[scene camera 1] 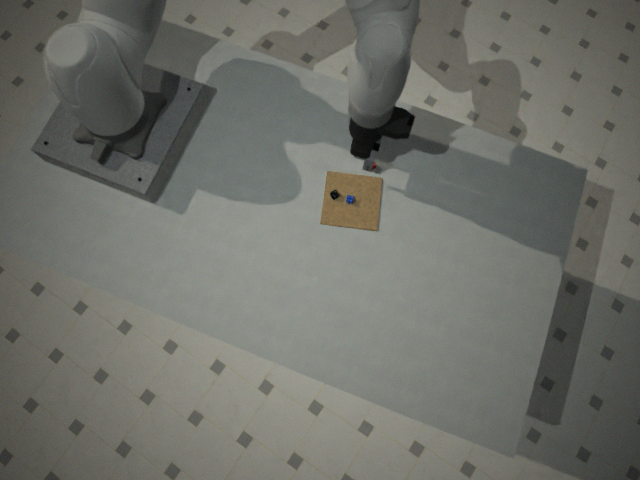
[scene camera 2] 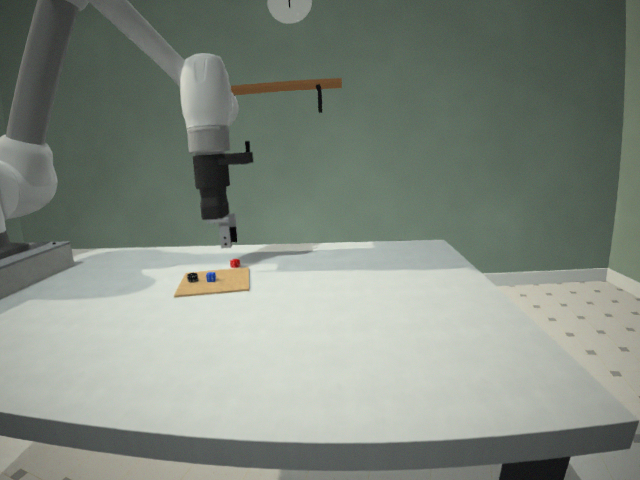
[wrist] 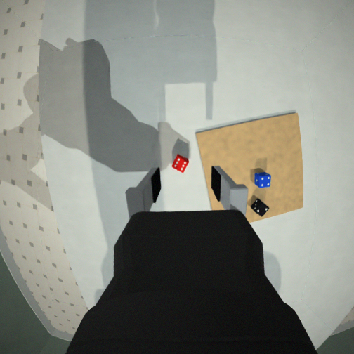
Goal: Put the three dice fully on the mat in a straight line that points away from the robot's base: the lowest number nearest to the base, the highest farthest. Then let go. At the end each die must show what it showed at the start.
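Where they show: gripper, fingertip midpoint: [scene camera 1: 370,159] [scene camera 2: 229,244]; arm's base, origin of the base link: [scene camera 1: 121,119].
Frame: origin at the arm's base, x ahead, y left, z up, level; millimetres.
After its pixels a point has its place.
A red die [scene camera 1: 374,165] {x 629, y 88, z -50 mm} [scene camera 2: 235,262] {x 626, y 79, z -53 mm} [wrist: 180,163] lies on the table beside the mat, off its back edge. A black die [scene camera 1: 334,194] {x 556, y -18, z -45 mm} [scene camera 2: 192,277] {x 558, y -25, z -50 mm} [wrist: 259,207] and a blue die [scene camera 1: 350,199] {x 596, y -19, z -45 mm} [scene camera 2: 211,277] {x 598, y -25, z -52 mm} [wrist: 262,179] lie apart on the tan mat [scene camera 1: 356,219] {x 624, y -58, z -61 mm} [scene camera 2: 232,285] {x 645, y -49, z -61 mm} [wrist: 235,145]. The black one is nearer the base. The blue die shows four on top; the black and red pips are too small to read surely. My gripper [scene camera 1: 372,156] {x 616, y 83, z -12 mm} [scene camera 2: 229,244] {x 616, y 83, z -12 mm} [wrist: 185,177] is open and empty, above the table near the red die. In scene camera 1 a finger partly hides the red die.
The robot's base plate [scene camera 1: 170,105] {x 103, y 71, z 0 mm} [scene camera 2: 46,260] {x 153, y 58, z -25 mm} stands on the table [scene camera 1: 310,289] {x 568, y -255, z -66 mm} [scene camera 2: 336,351] {x 830, y -302, z -65 mm} [wrist: 260,60], to the left in the scene views. The arm reaches over the table's back part, and its shadow falls across the table.
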